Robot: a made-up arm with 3 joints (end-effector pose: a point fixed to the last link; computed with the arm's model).
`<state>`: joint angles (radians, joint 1 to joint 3).
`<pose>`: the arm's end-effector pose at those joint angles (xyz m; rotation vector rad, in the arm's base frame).
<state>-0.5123 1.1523 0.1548</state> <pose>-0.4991 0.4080 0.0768 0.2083 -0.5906 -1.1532</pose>
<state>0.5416 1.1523 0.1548</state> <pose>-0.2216 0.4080 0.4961 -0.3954 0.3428 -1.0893</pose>
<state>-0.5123 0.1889 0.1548</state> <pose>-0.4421 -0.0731 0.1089 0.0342 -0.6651 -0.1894</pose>
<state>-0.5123 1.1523 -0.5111</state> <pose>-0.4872 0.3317 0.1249 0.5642 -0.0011 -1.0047</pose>
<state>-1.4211 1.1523 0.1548</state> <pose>-0.3295 0.4080 -0.3279 0.7499 -1.3830 -1.0218</pose>
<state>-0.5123 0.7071 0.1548</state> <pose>-0.5240 0.1784 0.0628 0.1280 -0.6387 -0.7085</pose>
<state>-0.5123 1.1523 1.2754</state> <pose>-0.4431 0.4441 -0.0554 -0.4853 -1.5636 -1.2095</pose>
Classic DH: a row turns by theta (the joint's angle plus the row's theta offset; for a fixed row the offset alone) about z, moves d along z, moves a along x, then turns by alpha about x. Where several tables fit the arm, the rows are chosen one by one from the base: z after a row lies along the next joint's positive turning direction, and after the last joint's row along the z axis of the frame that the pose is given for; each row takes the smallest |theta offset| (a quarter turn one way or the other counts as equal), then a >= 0, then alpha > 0; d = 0 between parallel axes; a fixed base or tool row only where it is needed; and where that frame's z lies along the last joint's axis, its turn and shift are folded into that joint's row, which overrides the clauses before.
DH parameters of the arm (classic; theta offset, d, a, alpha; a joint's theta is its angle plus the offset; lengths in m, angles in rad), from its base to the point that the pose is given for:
base (fixed): 0 0.048 0 -1.5708
joint 1: 0 0.23 0.072 -1.5708
joint 2: 0 -0.167 -0.269 -1.5708
joint 3: 0 0.378 -0.077 -1.5708
tool (fixed): 0 0.116 0 0

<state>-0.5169 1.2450 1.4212</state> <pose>-0.4121 0.4834 -0.0619 -0.6271 -1.6486 -1.2910</pose>
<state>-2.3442 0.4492 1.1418</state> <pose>0.2163 0.0660 -0.3814 -0.3585 2.7334 0.5227</pose>
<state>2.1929 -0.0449 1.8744</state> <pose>0.2036 -0.1636 0.2310 0.0403 0.3184 -0.0201</pose>
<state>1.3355 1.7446 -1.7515</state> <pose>0.1515 0.4343 0.3680 0.4913 1.9972 -2.3281</pose>
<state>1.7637 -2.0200 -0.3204</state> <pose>0.1912 0.1189 -0.5448 1.5089 1.2386 1.7147</pose>
